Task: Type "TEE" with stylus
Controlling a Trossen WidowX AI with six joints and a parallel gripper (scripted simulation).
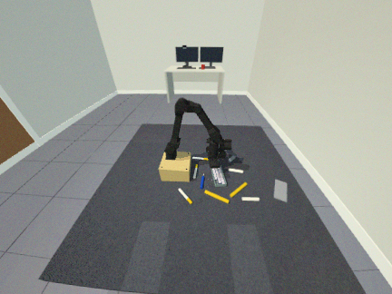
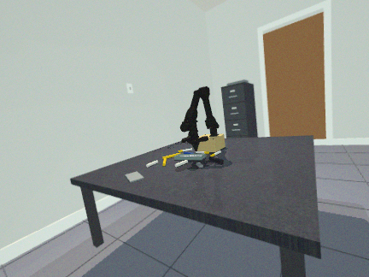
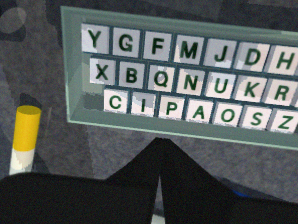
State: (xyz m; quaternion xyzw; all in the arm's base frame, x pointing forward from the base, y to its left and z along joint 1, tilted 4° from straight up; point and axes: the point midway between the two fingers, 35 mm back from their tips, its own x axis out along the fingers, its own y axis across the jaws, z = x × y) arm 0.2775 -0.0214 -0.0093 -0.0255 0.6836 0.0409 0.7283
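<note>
My gripper tip is 80 mm to the left of the blue stylus, 60 mm past it and 40 mm above it. From my gripper tip the other things lie so: E key: 90 mm to the right, 40 mm ahead, 30 mm below; then T key: 110 mm to the right, 60 mm ahead, 30 mm below; then L key: 110 mm to the right, 40 mm ahead, 30 mm below.
</note>
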